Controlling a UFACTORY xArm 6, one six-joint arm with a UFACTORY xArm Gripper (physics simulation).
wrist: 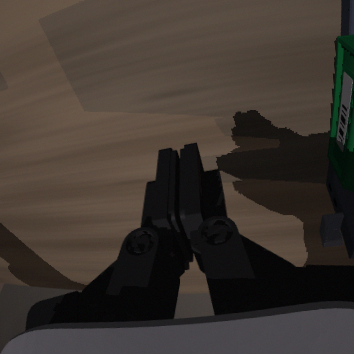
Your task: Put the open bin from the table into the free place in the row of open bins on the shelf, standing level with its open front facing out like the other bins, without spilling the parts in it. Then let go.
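Frame: origin at the arm's base, x ahead, y left, z up, level; centimetres.
Seen in the pictures: gripper, fingertip midpoint: (185,170).
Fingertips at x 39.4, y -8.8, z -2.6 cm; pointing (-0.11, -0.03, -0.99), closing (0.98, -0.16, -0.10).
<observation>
A point is followed by its place in that frame.
My gripper (185,170) @(x 39.4, y -8.8, z -2.6 cm) is shut and empty in the middle of the wrist view, its two black fingers together above a brown wood-patterned surface. A green bin (339,161) @(x 48.1, y -17.6, z -9.5 cm) shows in part at the right edge, with a pale barcode label on it. It stands apart from the fingers, to their right. The rest of this bin is cut off by the frame, so its parts and whether it is the task's bin cannot be told. The free place in the row does not show.
Dark grey shelf structure (341,197) @(x 48.2, y -21.8, z -9.4 cm) runs below the green bin at the right edge, with a small grey block (331,230) @(x 46.8, y -23.6, z -7.4 cm) beside it. Dark shadows lie on the wood-patterned surface (115,150) @(x 29.5, y -13.2, z -13.0 cm) between the gripper and the bin and at the lower left.
</observation>
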